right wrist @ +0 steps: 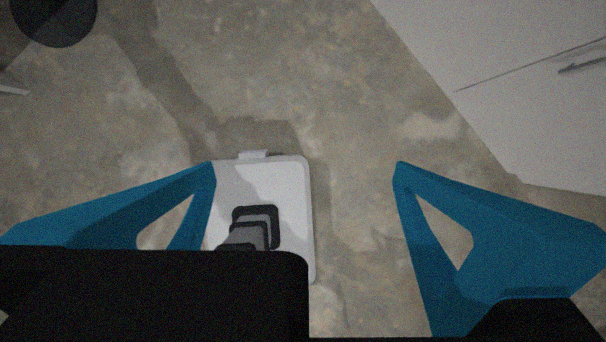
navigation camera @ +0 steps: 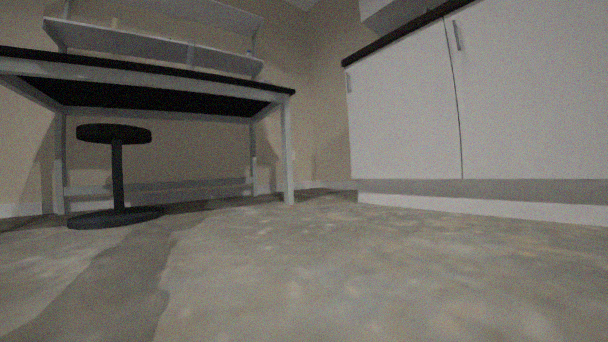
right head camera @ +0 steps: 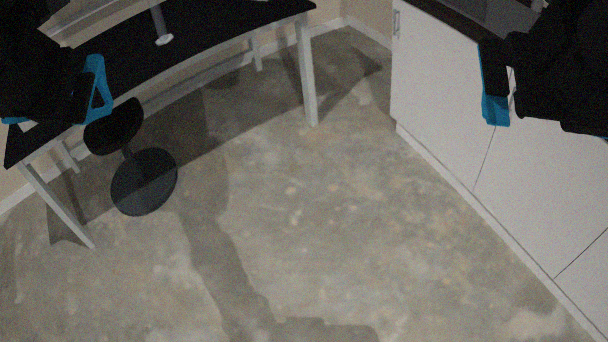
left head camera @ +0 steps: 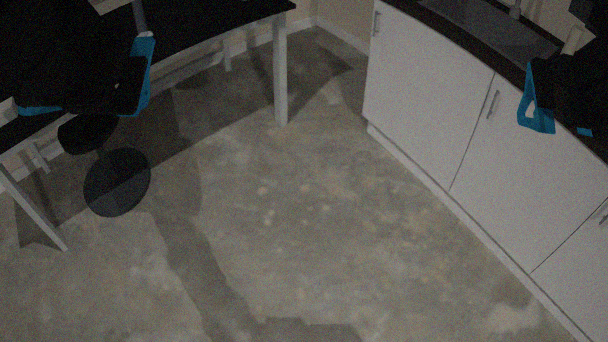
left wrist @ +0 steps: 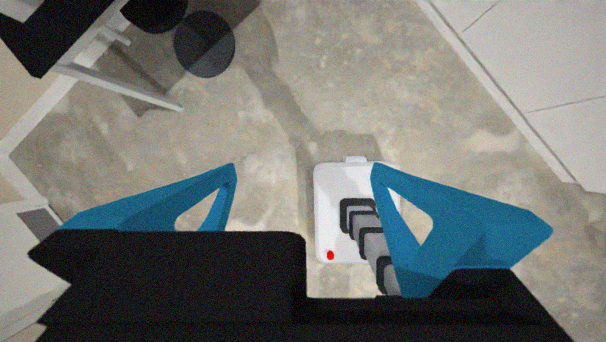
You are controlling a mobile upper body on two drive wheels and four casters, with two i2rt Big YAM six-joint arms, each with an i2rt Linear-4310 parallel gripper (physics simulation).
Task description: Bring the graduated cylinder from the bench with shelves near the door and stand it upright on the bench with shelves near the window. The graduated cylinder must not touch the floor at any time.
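No graduated cylinder can be made out in these views. A black-topped bench with shelves stands at the left; whether it is the door or window bench I cannot tell. A grey post with a white round foot rises from its top. My left gripper is open and empty, hanging high at the bench's side of the head views. My right gripper is open and empty, at the cabinets' side.
A black stool stands at the bench's front. White cabinets with a dark counter run along the right. Two small blurred items sit on the shelves. My white base shows below the grippers.
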